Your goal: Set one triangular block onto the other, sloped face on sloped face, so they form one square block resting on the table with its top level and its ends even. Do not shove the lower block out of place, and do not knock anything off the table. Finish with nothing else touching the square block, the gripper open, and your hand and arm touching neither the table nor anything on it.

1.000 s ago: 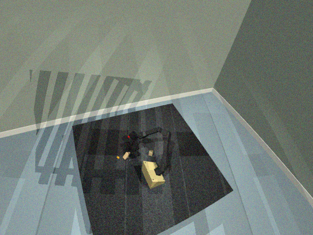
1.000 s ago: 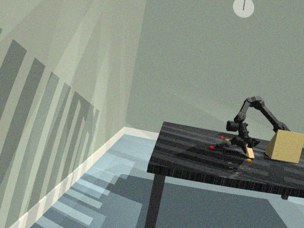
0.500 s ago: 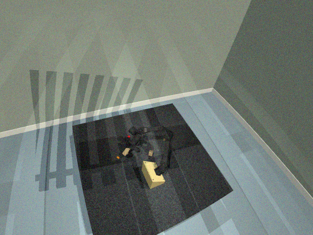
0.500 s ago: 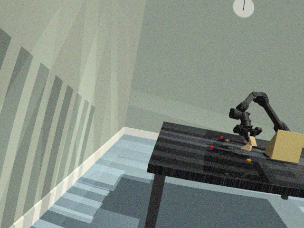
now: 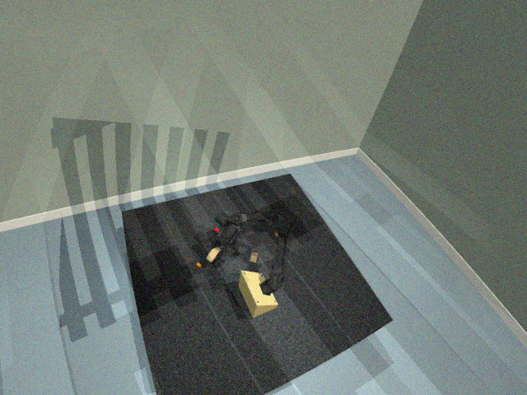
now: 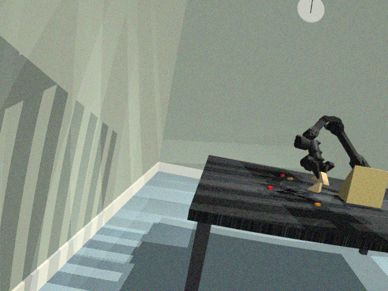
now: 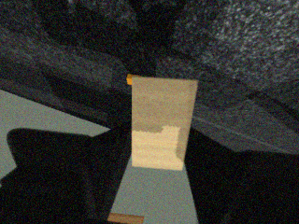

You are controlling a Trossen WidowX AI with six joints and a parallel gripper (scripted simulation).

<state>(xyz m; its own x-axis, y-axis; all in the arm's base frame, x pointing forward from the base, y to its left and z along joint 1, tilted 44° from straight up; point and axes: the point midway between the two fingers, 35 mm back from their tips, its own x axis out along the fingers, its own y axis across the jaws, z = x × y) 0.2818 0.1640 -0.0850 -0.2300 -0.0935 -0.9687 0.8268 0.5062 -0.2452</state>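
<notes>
Right now the orange piece is 10 mm ahead of my gripper tip, 90 mm to the left of it and 100 mm below it. From my gripper tip the other things lie so: triangular block 10 mm above.
</notes>
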